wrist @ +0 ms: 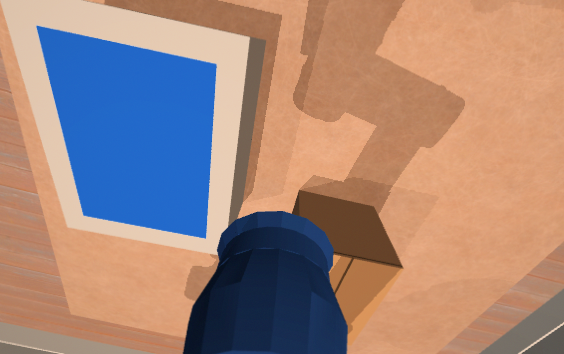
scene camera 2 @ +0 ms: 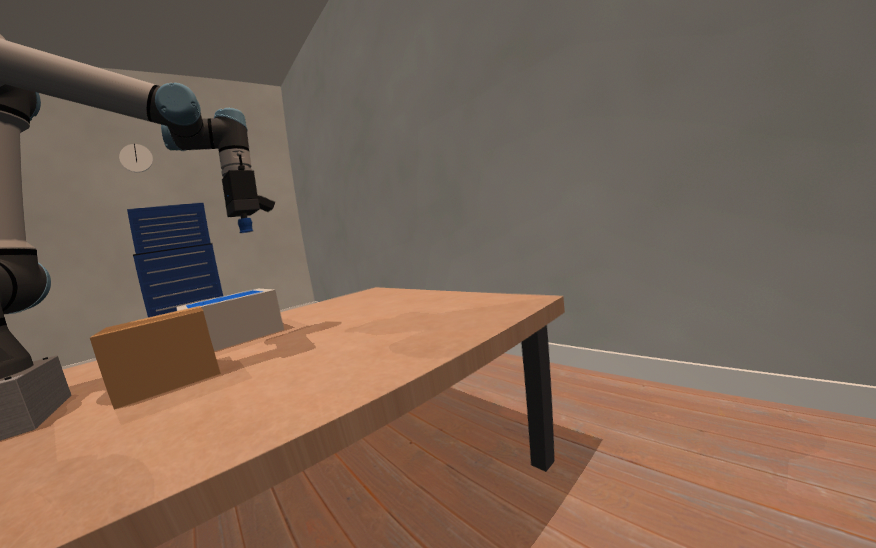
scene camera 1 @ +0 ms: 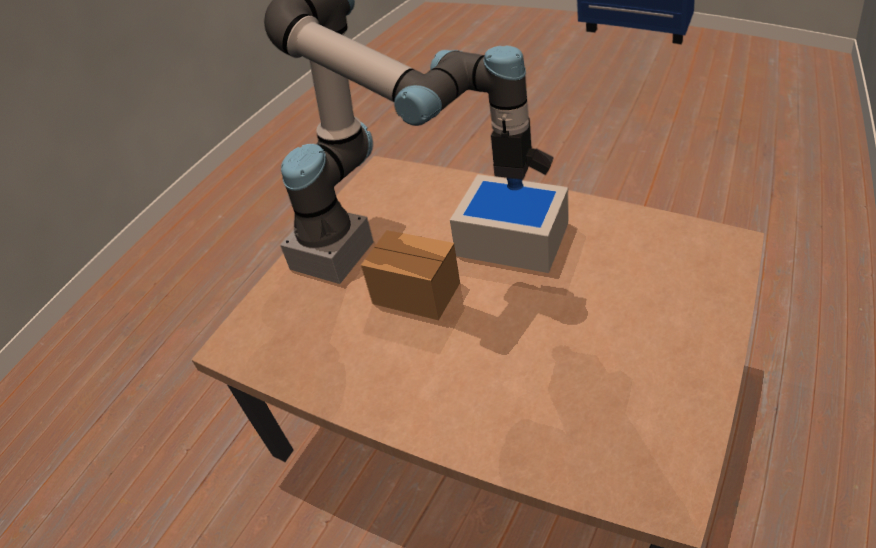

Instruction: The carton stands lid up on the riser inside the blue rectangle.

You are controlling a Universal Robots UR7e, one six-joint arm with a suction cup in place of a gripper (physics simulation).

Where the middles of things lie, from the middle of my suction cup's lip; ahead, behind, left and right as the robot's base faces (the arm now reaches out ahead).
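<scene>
With the grey riser (scene camera 2: 233,319) as the reference, my suction cup is 150 mm to the right of it, 60 mm past it and 240 mm above it. There is a brown carton (scene camera 2: 140,359) too, which lies 90 mm to the right of my suction cup, 240 mm behind it and 230 mm below it.
</scene>
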